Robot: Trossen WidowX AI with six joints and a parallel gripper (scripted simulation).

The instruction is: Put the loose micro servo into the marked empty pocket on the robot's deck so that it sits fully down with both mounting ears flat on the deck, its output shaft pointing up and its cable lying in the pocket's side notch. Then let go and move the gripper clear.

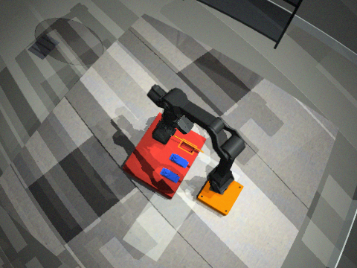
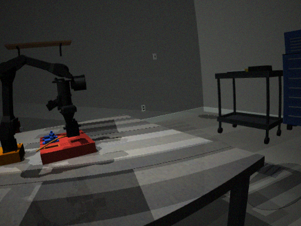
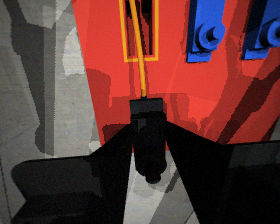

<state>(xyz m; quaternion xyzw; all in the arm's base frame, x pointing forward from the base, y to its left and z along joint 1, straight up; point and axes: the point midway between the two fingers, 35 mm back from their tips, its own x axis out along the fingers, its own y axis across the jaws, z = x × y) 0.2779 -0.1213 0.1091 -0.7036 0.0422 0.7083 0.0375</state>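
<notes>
Right now the red deck is 2 cm ahead of my gripper tip, 7 cm to the left of it and 10 cm below it.
</notes>
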